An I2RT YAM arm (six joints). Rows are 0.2 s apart.
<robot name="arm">
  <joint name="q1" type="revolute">
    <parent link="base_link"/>
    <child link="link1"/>
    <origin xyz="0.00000 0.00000 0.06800" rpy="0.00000 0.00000 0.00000"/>
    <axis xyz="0 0 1"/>
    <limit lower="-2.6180" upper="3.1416"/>
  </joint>
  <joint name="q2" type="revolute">
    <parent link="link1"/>
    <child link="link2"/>
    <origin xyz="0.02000 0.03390 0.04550" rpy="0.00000 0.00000 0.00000"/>
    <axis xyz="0 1 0"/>
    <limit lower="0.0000" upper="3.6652"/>
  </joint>
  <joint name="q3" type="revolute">
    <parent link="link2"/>
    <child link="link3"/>
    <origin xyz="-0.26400 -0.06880 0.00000" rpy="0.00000 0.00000 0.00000"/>
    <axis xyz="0 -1 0"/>
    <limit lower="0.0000" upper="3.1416"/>
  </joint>
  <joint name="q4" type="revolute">
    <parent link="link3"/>
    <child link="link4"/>
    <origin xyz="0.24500 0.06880 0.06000" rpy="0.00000 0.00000 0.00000"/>
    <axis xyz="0 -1 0"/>
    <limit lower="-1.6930" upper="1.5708"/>
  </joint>
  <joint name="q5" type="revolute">
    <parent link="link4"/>
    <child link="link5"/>
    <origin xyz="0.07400 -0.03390 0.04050" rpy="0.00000 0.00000 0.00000"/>
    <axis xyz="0 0 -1"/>
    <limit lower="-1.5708" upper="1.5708"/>
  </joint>
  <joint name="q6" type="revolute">
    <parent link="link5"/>
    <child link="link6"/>
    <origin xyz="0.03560 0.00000 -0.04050" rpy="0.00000 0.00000 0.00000"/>
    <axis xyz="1 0 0"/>
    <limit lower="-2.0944" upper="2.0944"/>
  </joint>
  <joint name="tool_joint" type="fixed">
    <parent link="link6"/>
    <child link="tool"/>
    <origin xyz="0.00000 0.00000 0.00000" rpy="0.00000 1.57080 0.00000"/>
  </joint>
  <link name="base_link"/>
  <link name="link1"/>
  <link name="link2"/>
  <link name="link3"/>
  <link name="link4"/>
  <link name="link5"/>
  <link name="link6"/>
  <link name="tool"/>
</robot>
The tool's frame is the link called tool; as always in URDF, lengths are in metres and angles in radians.
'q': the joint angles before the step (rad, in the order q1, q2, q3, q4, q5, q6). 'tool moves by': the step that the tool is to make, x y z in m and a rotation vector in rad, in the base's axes. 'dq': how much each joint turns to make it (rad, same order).
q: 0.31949, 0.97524, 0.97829, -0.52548, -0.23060, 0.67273
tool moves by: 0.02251, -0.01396, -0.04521, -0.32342, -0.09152, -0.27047
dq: -0.03051, 0.04730, -0.15374, 0.18425, 0.37805, -0.16708
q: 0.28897, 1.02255, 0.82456, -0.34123, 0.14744, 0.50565
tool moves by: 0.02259, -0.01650, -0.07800, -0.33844, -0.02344, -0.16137
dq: -0.05381, 0.15105, -0.24302, 0.39523, 0.26473, -0.23882
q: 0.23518, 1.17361, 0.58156, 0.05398, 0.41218, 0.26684
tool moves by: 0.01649, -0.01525, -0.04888, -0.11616, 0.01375, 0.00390
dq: -0.07325, 0.19490, -0.10453, 0.32118, -0.01068, -0.14687
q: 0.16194, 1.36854, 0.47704, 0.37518, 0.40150, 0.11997
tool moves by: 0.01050, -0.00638, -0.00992, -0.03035, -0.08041, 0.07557
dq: -0.04007, 0.09346, -0.03091, 0.23309, -0.08508, -0.09461
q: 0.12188, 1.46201, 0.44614, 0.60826, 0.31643, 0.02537
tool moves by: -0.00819, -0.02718, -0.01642, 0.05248, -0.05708, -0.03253
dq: -0.11179, 0.05228, -0.08431, 0.19267, -0.09157, 0.01640
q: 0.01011, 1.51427, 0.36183, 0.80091, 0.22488, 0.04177
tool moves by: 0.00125, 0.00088, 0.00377, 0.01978, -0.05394, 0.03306
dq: -0.00191, 0.00498, -0.00571, 0.06334, -0.03929, 0.00725
